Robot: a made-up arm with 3 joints. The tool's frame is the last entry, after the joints. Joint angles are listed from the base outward. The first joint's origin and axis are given. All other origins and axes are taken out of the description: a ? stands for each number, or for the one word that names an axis. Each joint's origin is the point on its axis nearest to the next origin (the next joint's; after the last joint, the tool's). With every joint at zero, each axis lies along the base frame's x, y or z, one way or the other. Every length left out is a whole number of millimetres.
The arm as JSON. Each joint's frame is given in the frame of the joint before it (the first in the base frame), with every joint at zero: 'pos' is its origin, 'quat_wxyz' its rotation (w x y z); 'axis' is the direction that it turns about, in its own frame. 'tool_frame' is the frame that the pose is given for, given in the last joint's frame.
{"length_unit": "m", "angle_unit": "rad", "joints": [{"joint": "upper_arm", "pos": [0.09, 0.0, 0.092], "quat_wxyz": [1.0, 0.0, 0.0, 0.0], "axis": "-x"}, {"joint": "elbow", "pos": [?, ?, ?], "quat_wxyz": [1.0, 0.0, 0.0, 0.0], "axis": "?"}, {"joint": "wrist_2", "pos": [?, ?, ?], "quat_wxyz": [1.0, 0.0, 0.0, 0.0], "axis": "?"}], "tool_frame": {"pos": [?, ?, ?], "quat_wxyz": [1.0, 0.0, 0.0, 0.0]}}
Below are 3 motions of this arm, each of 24 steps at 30 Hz.
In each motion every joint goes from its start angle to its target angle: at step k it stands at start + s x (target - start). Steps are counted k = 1, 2, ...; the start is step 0. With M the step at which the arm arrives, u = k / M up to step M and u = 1 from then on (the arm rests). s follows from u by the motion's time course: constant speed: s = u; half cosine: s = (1 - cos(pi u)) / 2; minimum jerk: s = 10 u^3 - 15 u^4 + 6 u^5.
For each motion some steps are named. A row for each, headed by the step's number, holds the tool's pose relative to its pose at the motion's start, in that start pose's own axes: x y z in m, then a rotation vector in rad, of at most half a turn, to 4 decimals.
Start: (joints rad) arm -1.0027 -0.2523 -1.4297
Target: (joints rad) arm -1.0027 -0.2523 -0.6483
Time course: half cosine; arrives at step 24
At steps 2, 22, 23, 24:
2: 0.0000 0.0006 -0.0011 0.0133 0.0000 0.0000
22: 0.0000 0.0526 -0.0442 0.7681 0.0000 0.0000
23: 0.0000 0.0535 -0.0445 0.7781 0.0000 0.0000
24: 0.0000 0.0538 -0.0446 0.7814 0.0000 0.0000

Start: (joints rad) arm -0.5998 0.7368 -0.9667
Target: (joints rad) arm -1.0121 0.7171 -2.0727
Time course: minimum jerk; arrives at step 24
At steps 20, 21, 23, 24:
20: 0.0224 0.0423 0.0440 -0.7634 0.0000 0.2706
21: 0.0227 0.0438 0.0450 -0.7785 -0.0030 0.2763
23: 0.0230 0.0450 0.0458 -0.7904 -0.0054 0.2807
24: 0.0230 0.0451 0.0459 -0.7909 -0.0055 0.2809

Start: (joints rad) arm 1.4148 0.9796 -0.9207
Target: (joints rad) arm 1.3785 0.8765 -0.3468
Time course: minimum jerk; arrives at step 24
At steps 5, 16, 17, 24:
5: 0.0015 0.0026 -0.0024 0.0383 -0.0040 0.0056
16: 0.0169 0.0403 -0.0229 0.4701 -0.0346 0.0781
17: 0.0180 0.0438 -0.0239 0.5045 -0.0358 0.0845
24: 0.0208 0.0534 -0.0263 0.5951 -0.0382 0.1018

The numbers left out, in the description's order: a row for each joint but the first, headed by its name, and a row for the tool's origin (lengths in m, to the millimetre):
elbow: xyz 0.0 0.074 0.012, axis -z
wrist_2: xyz 0.172 -0.121 0.0, axis +x
tool: xyz 0.0 -0.081 -0.043

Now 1 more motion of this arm.
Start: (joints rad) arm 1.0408 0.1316 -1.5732
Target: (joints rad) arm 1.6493 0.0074 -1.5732
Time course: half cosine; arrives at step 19
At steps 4, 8, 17, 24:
4: 0.0013 -0.0068 0.0084 -0.0637 -0.0131 -0.0080
8: 0.0043 -0.0212 0.0319 -0.2282 -0.0466 -0.0249
17: 0.0096 -0.0355 0.0888 -0.5909 -0.1172 -0.0424
24: 0.0098 -0.0356 0.0915 -0.6074 -0.1202 -0.0426

